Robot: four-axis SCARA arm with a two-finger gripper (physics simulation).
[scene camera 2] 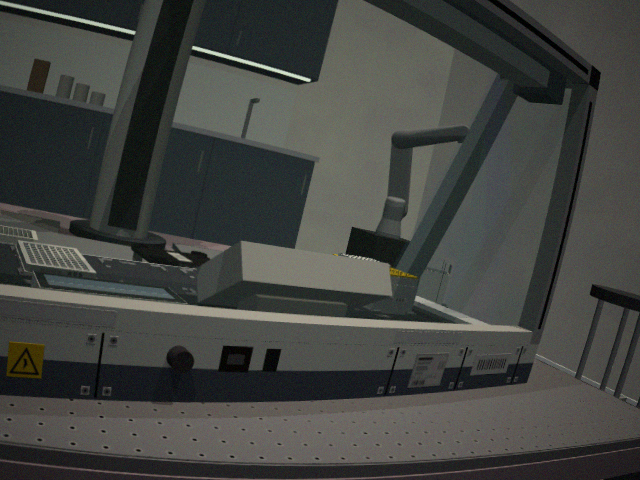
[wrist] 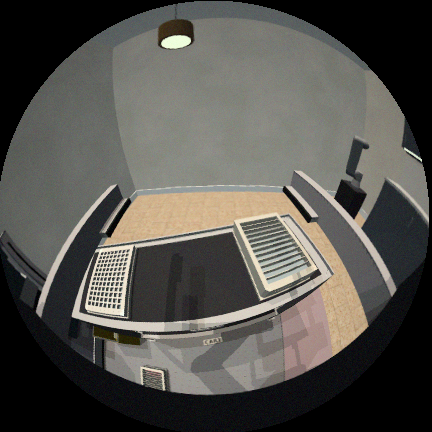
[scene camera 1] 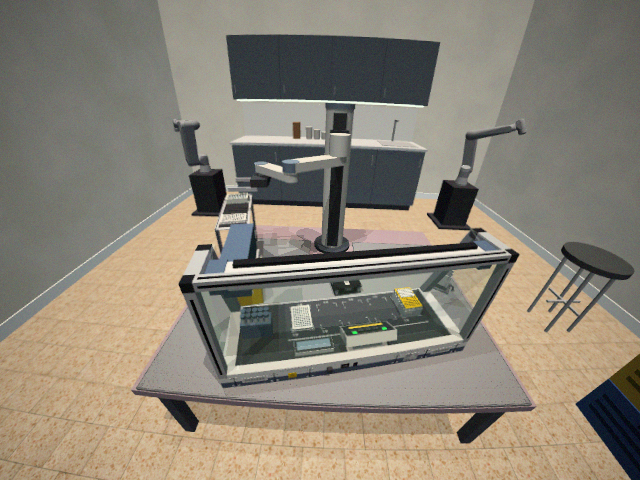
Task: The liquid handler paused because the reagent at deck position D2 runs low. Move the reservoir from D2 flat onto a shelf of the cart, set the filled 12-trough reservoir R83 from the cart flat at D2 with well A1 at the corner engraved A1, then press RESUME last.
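My gripper is open, with its fingers at the left and right of the wrist view, above the cart. A pale 12-trough reservoir lies on the top shelf's far end, slightly turned, with pale bluish liquid showing; its label and A1 mark are unreadable. A similar small trough reservoir lies on the perforated bench surface, partly cut off. The liquid handler's deck stands inside the glass enclosure; D2's engraving cannot be read. A control panel carries two green lights; RESUME's lettering is unreadable.
A white well plate lies on the cart's near end. Another well plate, a blue tube rack and a yellow tip box stand on the deck. The enclosure frame surrounds it. The robot's column stands behind.
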